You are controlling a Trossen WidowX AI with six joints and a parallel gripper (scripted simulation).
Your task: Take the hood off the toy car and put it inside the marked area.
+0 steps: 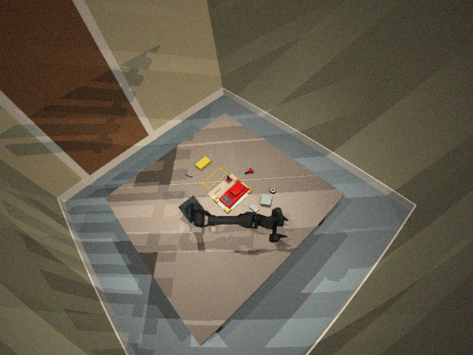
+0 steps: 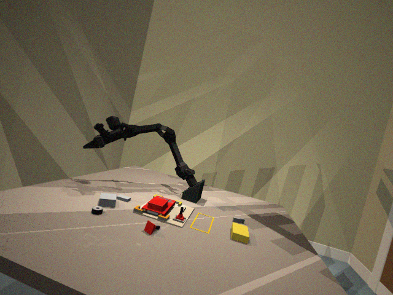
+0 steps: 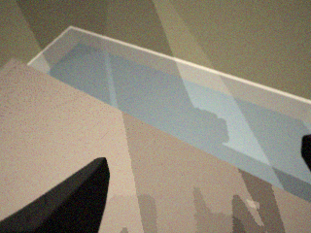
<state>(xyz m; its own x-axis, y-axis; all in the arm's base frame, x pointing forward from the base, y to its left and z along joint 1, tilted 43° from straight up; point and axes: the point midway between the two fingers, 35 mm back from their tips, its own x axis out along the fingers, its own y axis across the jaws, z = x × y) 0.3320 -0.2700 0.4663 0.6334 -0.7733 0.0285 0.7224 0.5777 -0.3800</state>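
Now: the red hood 10 mm behind my gripper tip, 480 mm to the left of it and 160 mm below it. From my gripper tip the other things lie so: yellow block (70 mm behind, 870 mm to the left, 180 mm below); black wheel (180 mm ahead, 310 mm to the left, 190 mm below).
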